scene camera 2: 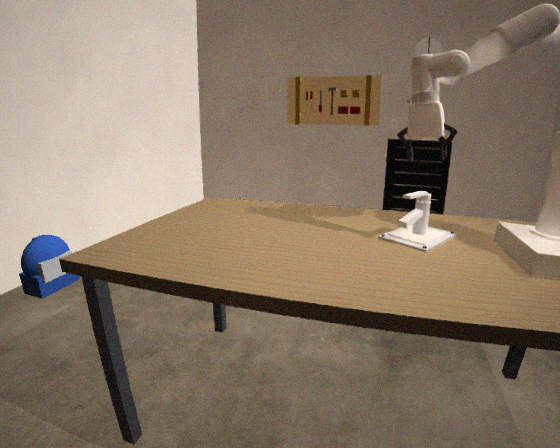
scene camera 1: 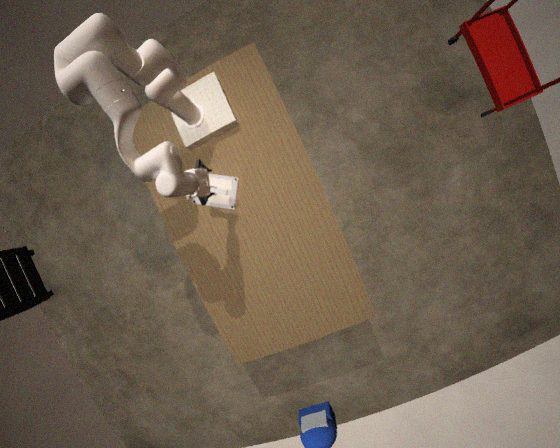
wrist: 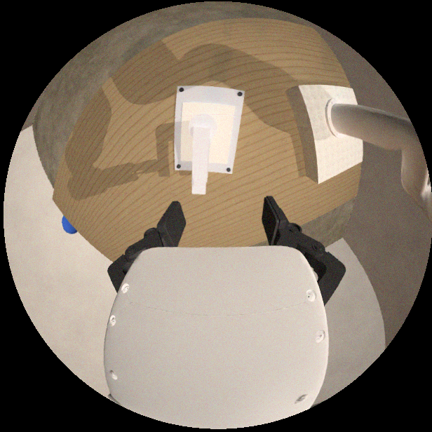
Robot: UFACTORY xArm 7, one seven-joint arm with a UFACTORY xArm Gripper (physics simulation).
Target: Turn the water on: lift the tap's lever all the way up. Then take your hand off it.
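Places are measured from the arm's base along level axes (x left, y up, z ahead), in millimetres.
Where they show: gripper, fingertip midpoint: (scene camera 2: 426,160) (scene camera 1: 209,182); arm's base, link origin: (scene camera 2: 551,235) (scene camera 1: 193,116).
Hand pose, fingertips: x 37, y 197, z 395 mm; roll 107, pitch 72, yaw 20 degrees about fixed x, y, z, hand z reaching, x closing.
Observation:
Each offset is from my fingertips to the top centre of the thing. "spot": to the spot under its first point. Level surfaces: height alone.
A white tap @(spot: dz -15, dx -61, dy -187 mm) (scene camera 2: 423,217) stands upright on a pale base plate (scene camera 1: 232,199) (scene camera 2: 435,243) (wrist: 210,93) with dark corner screws. Its lever @(dz +19, dx -33, dy -105 mm) (scene camera 2: 416,194) (wrist: 200,160) lies on top, roughly level, above the slanting spout @(dz +24, dx -24, dy -162 mm) (scene camera 2: 410,218). In the wrist view the lever covers the spout. In scene camera 1 the gripper partly covers the plate, and the lever's tilt cannot be told. My gripper (scene camera 1: 203,182) (scene camera 2: 427,156) (wrist: 221,209) is open and empty, pointing down. It hangs above the tap, apart from the lever, whose tip is left of midway between the fingers in the wrist view.
The tap stands on a wooden table @(dy -261 mm) (scene camera 1: 280,240) (scene camera 2: 250,260) (wrist: 270,45). The arm's white base block (scene camera 1: 220,102) (scene camera 2: 517,250) (wrist: 327,162) stands near the tap. A black rack, a red cart and a blue object (scene camera 1: 318,434) (scene camera 2: 42,260) (wrist: 69,225) are off the table.

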